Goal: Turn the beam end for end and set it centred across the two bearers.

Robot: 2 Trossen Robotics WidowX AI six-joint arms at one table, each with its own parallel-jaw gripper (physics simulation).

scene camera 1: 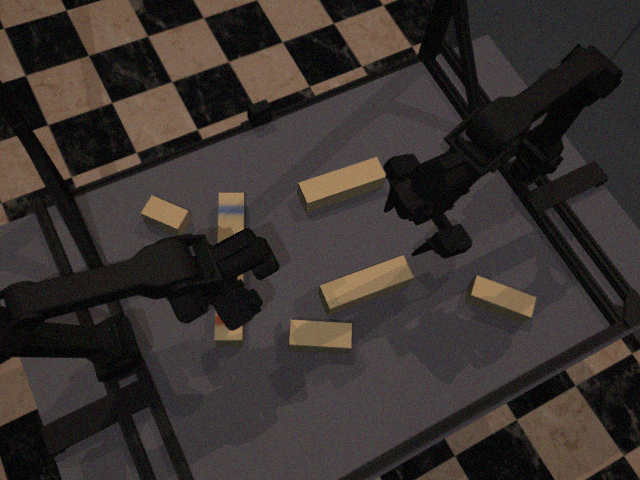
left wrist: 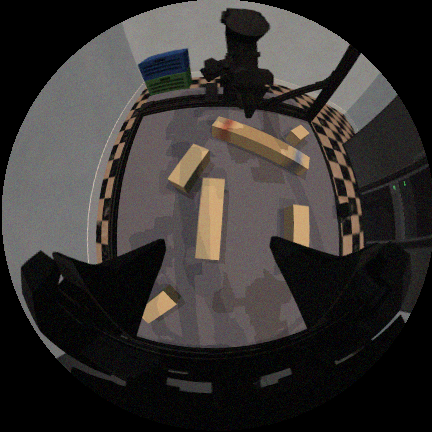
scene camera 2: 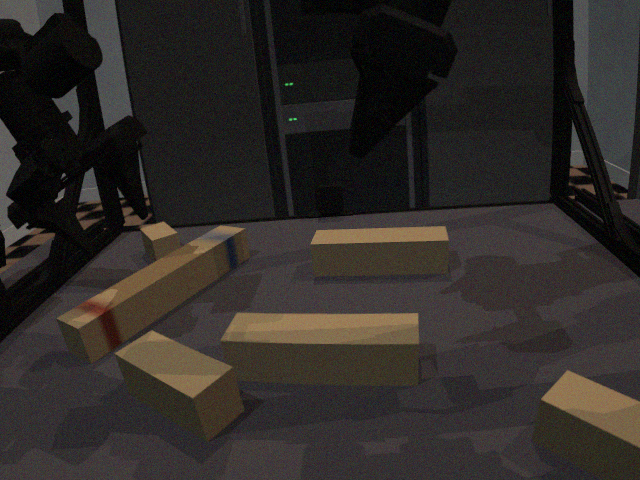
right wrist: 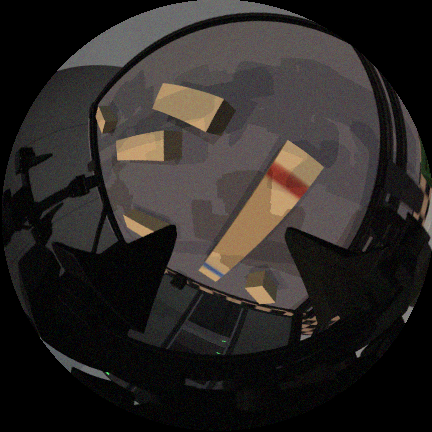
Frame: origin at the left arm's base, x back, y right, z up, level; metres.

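Where they show: left gripper, fingertip midpoint: (scene camera 1: pixel 399 232) (left wrist: pixel 218 243) (scene camera 2: pixel 355 144) (right wrist: pixel 55 179); right gripper, fingertip midpoint: (scene camera 1: pixel 240 282) (left wrist: pixel 244 112) (scene camera 2: pixel 116 235) (right wrist: pixel 232 231); left arm's base, origin of the base link: (scene camera 1: pixel 524 171) (right wrist: pixel 97 179); right arm's base, origin of the base link: (scene camera 1: pixel 119 361) (left wrist: pixel 229 97) (right wrist: pixel 382 220).
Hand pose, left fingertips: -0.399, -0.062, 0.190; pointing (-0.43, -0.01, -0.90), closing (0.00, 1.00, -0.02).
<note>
Things, the pixels of their centre, and the offset from my left fingertips, as dx, dy, dz.
- long wooden beam, body centre: (scene camera 2: pixel 164 284) (right wrist: pixel 242 232) (scene camera 1: pixel 230 266) (left wrist: pixel 261 143) -0.263, +0.139, -0.185
- upper bearer, body centre: (scene camera 2: pixel 380 251) (scene camera 1: pixel 341 185) (left wrist: pixel 295 240) (right wrist: pixel 145 225) +0.021, +0.204, -0.185
- lower bearer, body centre: (scene camera 2: pixel 322 348) (scene camera 1: pixel 365 285) (left wrist: pixel 210 217) (right wrist: pixel 142 146) -0.043, -0.013, -0.185
- third short block, body centre: (scene camera 2: pixel 619 439) (scene camera 1: pixel 499 299) (left wrist: pixel 157 304) (right wrist: pixel 105 118) +0.182, -0.156, -0.187
The long wooden beam (scene camera 1: pixel 230 223) (scene camera 2: pixel 155 284) (left wrist: pixel 260 139) (right wrist: pixel 255 220) lies on the table, its blue-banded end at the top and its red-banded end at the bottom in scene camera 1, its middle hidden by the right arm. Two parallel wooden bearers stand to its right: the upper bearer (scene camera 1: pixel 341 181) (scene camera 2: pixel 379 253) (left wrist: pixel 300 225) and the lower bearer (scene camera 1: pixel 366 283) (scene camera 2: pixel 320 356) (left wrist: pixel 210 220). Neither carries anything. My right gripper (scene camera 1: pixel 254 288) (right wrist: pixel 232 231) is open and empty above the beam. My left gripper (scene camera 1: pixel 401 231) (left wrist: pixel 218 243) is open and empty, raised near the bearers' right ends.
A short block (scene camera 1: pixel 320 334) (scene camera 2: pixel 175 366) lies between the beam's red end and the lower bearer. Another short block (scene camera 1: pixel 164 212) (left wrist: pixel 298 134) lies left of the blue end. A third short block (scene camera 1: pixel 503 297) (left wrist: pixel 160 306) lies at the right. Dark frame rails border the table.
</note>
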